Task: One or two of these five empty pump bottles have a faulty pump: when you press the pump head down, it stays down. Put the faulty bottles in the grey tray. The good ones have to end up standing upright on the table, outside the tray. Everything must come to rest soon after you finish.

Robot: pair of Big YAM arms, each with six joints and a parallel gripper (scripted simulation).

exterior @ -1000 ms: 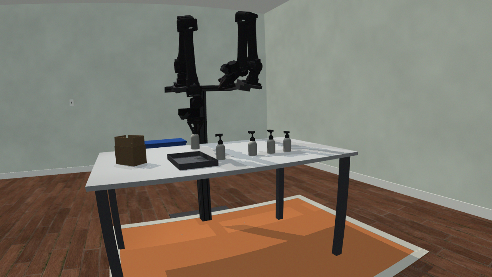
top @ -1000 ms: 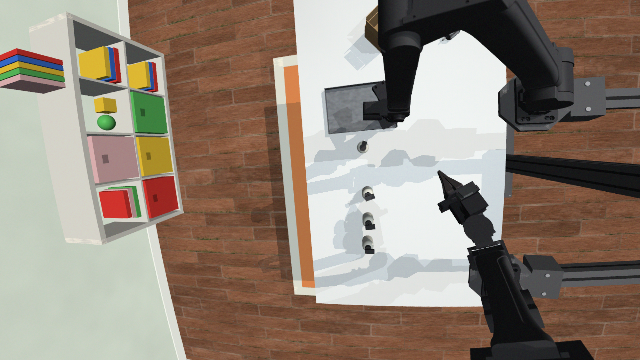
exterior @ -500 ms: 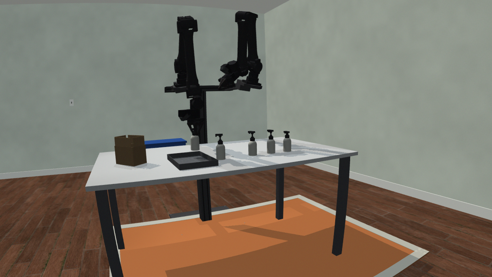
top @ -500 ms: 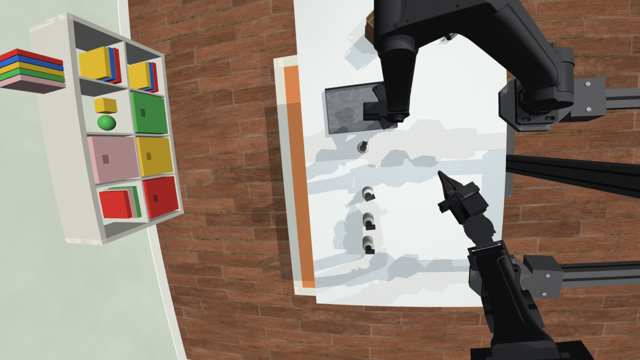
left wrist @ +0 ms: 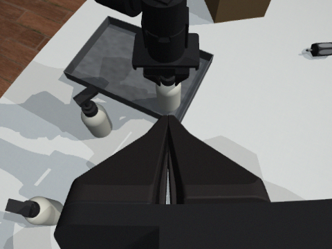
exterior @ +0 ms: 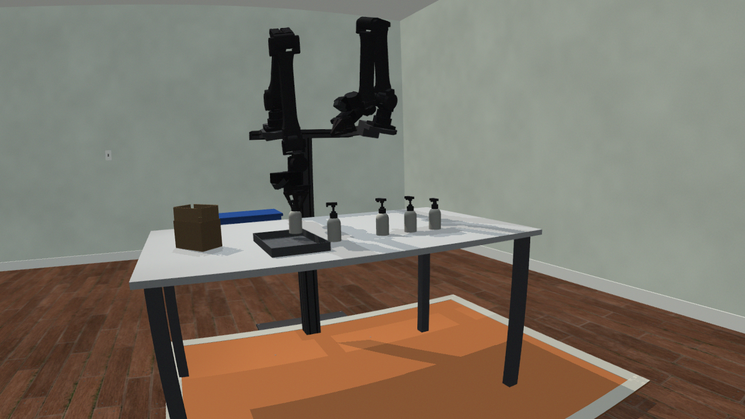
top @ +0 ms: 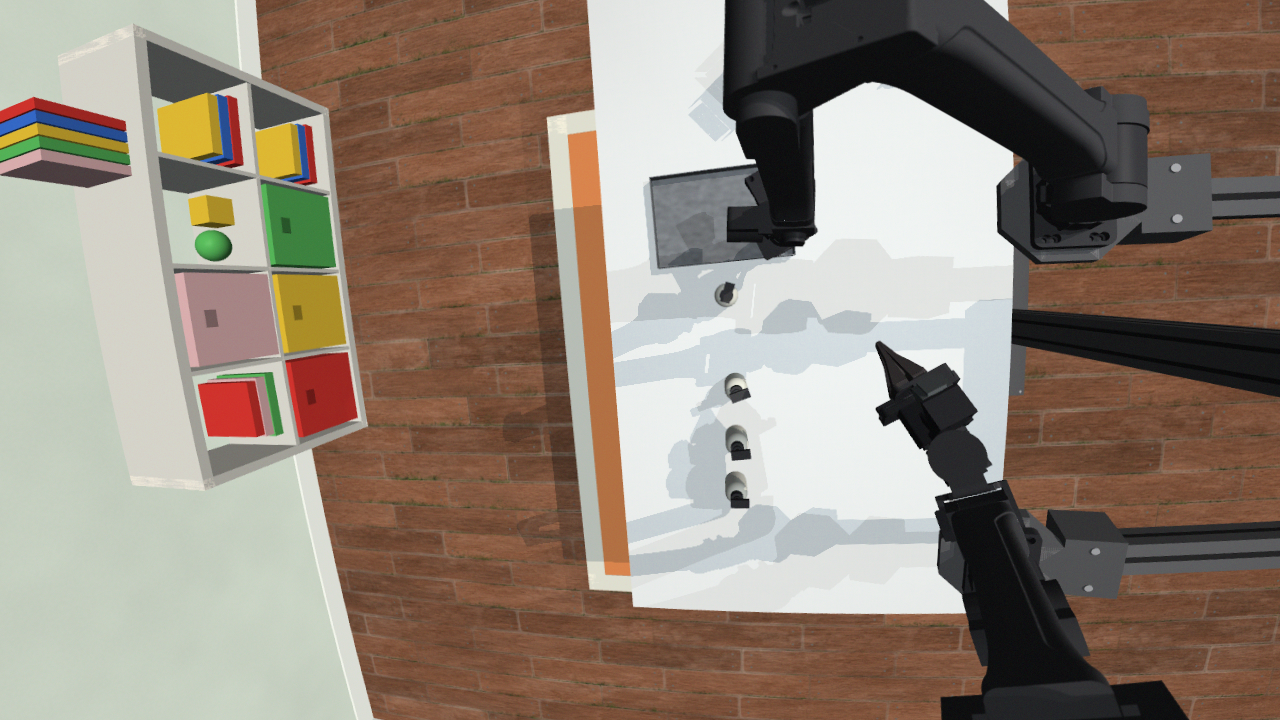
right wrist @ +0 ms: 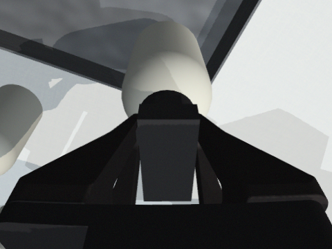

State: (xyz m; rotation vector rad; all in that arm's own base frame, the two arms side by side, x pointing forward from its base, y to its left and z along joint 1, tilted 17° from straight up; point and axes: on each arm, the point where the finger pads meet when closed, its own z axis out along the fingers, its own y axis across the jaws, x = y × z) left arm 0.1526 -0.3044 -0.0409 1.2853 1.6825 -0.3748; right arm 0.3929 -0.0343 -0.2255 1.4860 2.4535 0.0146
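My right hand is 12 cm short of the grey tray, 5 cm to the left of it and 11 cm above it.
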